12 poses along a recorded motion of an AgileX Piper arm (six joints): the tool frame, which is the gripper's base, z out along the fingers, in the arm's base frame.
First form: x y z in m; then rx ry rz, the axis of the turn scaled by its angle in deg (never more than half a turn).
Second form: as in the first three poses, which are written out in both.
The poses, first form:
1: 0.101 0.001 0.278 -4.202 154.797 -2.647
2: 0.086 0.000 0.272 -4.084 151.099 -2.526
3: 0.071 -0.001 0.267 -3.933 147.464 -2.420
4: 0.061 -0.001 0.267 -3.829 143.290 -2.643
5: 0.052 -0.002 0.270 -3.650 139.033 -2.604
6: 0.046 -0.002 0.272 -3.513 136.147 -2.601
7: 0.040 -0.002 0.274 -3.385 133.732 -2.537
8: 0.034 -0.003 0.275 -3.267 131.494 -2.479
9: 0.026 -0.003 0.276 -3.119 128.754 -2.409
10: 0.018 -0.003 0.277 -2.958 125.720 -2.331
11: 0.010 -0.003 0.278 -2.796 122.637 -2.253
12: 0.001 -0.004 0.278 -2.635 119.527 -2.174
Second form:
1: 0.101 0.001 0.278 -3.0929 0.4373 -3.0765
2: 0.086 0.000 0.272 -3.0910 0.5018 -3.0746
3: 0.071 -0.001 0.267 -3.0888 0.5653 -3.0729
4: 0.061 -0.001 0.267 -3.0804 0.6379 -3.0679
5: 0.052 -0.002 0.270 -3.0754 0.7122 -3.0645
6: 0.046 -0.002 0.272 -3.0714 0.7625 -3.0619
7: 0.040 -0.002 0.274 -3.0689 0.8047 -3.0601
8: 0.034 -0.003 0.275 -3.0664 0.8438 -3.0582
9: 0.026 -0.003 0.276 -3.0631 0.8916 -3.0556
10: 0.018 -0.003 0.277 -3.0589 0.9446 -3.0523
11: 0.010 -0.003 0.278 -3.0539 0.9984 -3.0482
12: 0.001 -0.004 0.278 -3.0480 1.0527 -3.0431
